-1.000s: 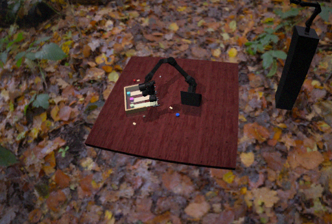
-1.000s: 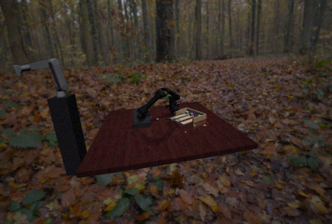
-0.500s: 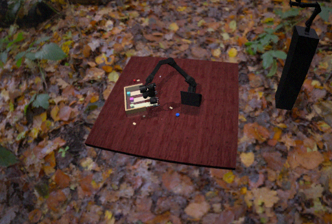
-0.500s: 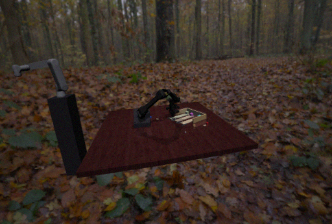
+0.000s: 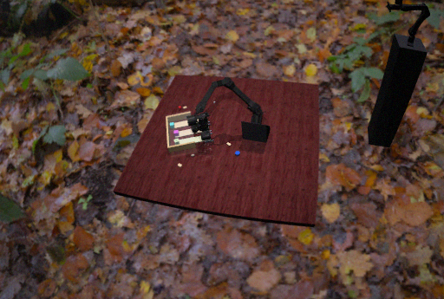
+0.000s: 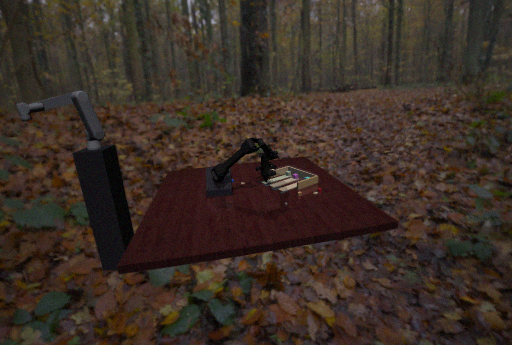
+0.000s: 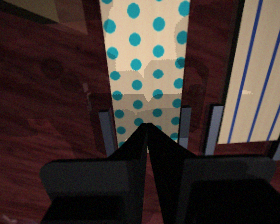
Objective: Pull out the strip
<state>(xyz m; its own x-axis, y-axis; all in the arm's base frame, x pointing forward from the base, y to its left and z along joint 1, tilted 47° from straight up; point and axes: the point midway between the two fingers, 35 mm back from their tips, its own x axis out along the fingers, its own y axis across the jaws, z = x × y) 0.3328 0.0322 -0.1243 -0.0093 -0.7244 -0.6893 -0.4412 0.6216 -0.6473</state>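
Right now the strip is 130 mm ahead of my gripper tip and 30 mm to the right of it.
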